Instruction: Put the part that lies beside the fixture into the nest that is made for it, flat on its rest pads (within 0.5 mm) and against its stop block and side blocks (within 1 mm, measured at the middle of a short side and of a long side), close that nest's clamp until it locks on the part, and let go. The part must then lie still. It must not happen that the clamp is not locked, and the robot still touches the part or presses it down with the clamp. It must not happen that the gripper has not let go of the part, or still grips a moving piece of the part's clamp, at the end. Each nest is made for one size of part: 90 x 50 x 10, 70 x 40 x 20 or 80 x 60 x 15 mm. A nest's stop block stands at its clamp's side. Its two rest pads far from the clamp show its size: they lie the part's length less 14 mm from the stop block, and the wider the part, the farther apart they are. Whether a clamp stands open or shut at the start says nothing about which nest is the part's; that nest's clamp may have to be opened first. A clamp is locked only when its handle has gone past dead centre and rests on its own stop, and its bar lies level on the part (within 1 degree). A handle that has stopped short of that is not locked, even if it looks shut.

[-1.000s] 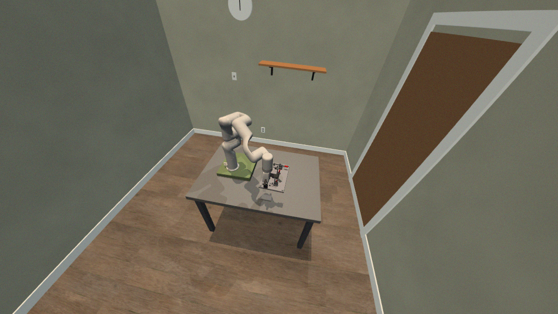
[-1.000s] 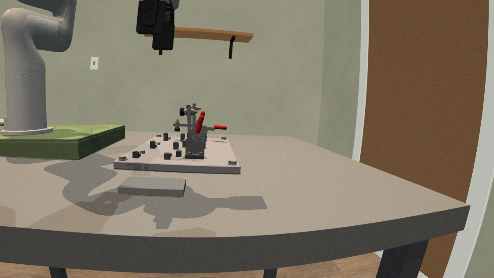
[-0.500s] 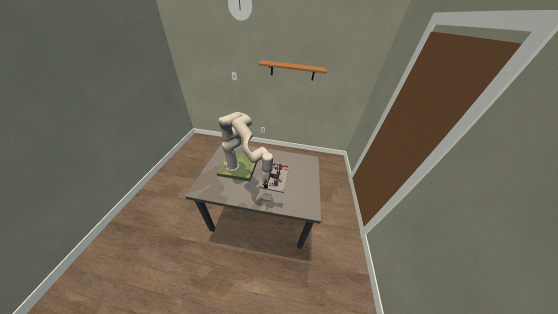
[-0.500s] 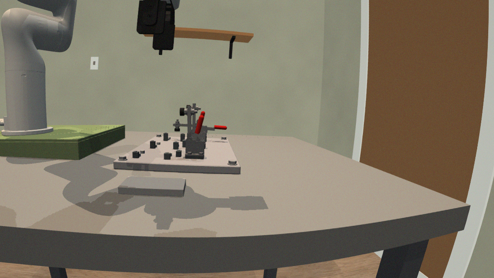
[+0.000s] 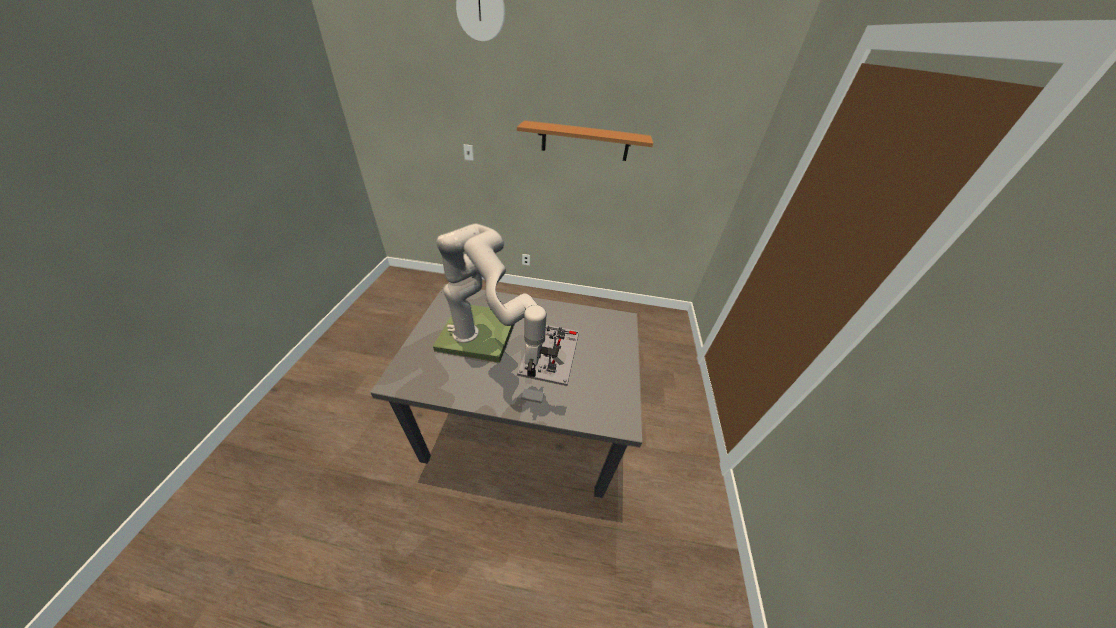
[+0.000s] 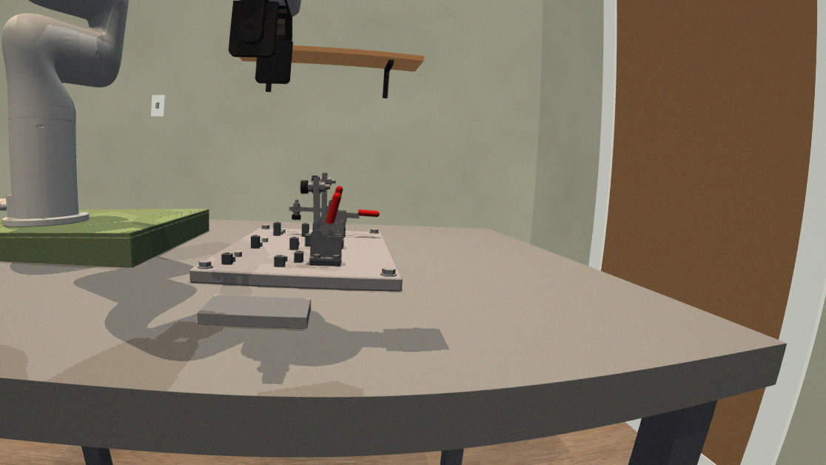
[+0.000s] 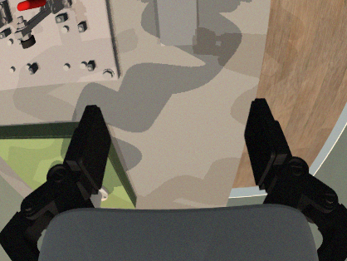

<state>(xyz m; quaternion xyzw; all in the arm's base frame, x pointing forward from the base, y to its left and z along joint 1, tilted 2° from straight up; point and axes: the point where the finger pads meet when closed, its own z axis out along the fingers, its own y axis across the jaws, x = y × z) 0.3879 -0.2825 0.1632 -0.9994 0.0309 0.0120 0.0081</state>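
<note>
My hand is 210 mm above the flat grey part. From my hand the other things lie so: fixture plate (40 mm ahead, 260 mm to the left, 210 mm below).
</note>
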